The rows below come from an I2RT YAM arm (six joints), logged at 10 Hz.
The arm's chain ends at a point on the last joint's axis. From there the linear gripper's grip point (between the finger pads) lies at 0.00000 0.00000 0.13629 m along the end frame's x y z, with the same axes.
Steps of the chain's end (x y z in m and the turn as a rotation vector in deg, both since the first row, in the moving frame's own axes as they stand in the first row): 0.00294 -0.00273 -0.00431 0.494 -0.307 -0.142; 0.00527 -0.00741 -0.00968 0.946 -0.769 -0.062; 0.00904 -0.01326 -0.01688 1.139 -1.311 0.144; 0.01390 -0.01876 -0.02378 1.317 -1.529 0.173; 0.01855 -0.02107 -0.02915 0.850 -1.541 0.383; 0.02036 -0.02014 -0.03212 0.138 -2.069 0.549; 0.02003 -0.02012 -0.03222 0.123 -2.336 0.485; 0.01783 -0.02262 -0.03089 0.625 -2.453 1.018; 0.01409 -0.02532 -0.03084 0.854 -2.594 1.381; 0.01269 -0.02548 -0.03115 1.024 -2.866 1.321
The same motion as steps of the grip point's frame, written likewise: 0.00221 -0.00390 -0.00432 0.494 -0.307 -0.142; 0.00344 -0.00966 -0.00971 0.946 -0.769 -0.062; 0.00593 -0.01597 -0.01694 1.139 -1.311 0.144; 0.01027 -0.02190 -0.02386 1.317 -1.529 0.173; 0.01489 -0.02310 -0.02921 0.850 -1.541 0.383; 0.01544 -0.02049 -0.03221 0.138 -2.069 0.549; 0.01448 -0.02044 -0.03233 0.123 -2.336 0.485; 0.01201 -0.02416 -0.03102 0.625 -2.453 1.018; 0.00795 -0.02742 -0.03099 0.854 -2.594 1.381; 0.00590 -0.02799 -0.03134 1.024 -2.866 1.321
